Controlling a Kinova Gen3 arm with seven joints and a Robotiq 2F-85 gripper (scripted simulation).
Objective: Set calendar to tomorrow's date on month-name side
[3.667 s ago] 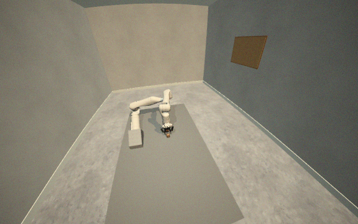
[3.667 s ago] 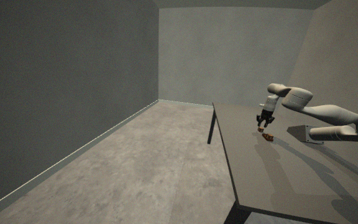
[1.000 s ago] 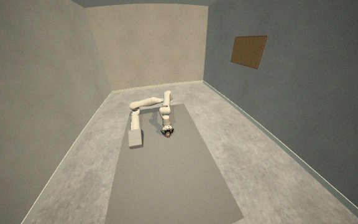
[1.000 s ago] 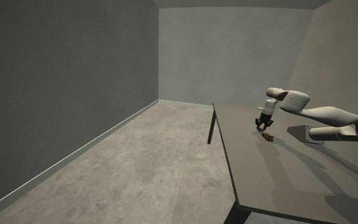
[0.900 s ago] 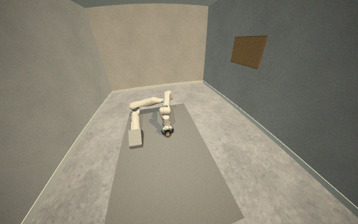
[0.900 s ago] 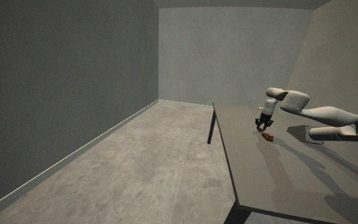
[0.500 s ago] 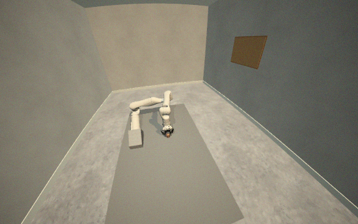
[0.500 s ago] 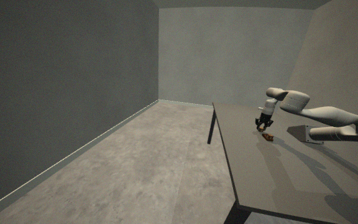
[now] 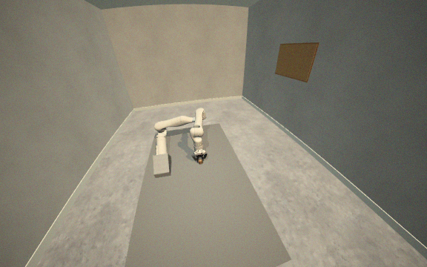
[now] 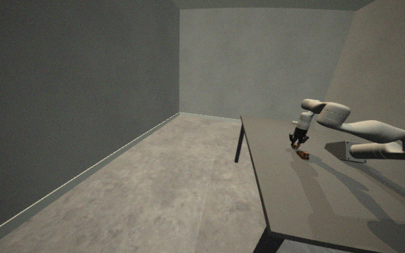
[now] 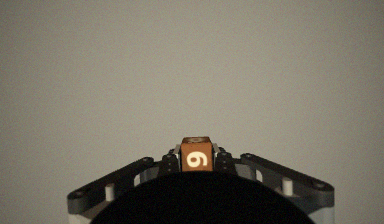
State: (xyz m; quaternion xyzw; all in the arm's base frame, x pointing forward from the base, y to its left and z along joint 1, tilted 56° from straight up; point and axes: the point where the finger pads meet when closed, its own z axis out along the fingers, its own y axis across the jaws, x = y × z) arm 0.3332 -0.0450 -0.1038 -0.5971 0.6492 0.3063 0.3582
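The orange tray lies 11 cm to the left of my hand and 2 cm below it. Also, from my hand: digit cube 1 cm below.
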